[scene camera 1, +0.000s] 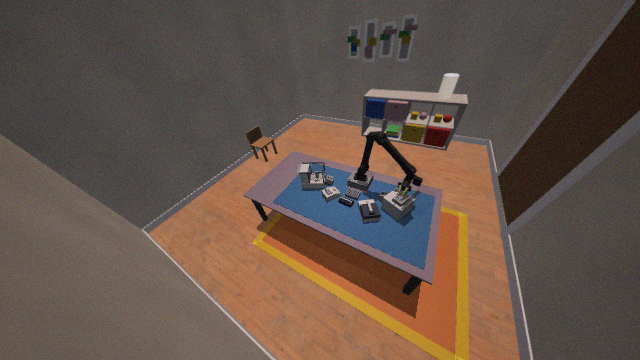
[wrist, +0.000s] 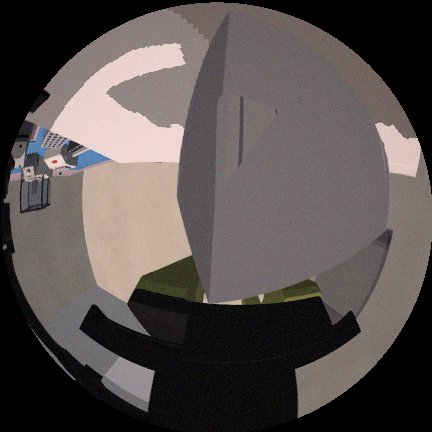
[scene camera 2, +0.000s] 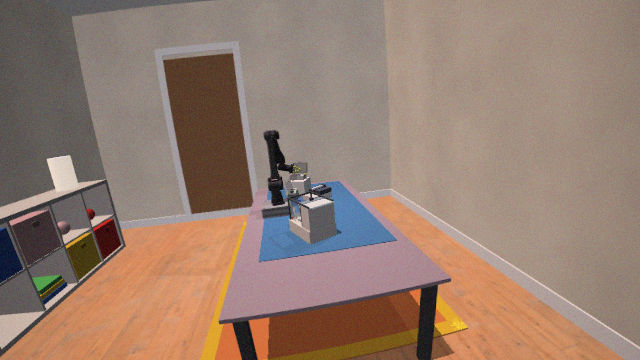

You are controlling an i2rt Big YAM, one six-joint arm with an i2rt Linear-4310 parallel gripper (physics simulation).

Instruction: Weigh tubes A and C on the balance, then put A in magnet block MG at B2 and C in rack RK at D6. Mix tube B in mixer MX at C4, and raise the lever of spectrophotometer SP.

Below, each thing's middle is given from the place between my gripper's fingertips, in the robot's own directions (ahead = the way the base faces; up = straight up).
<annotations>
The balance (scene camera 2: 315, 225) is 84 cm to the right of my hand, 16 cm behind it and 10 cm below it.
</annotations>
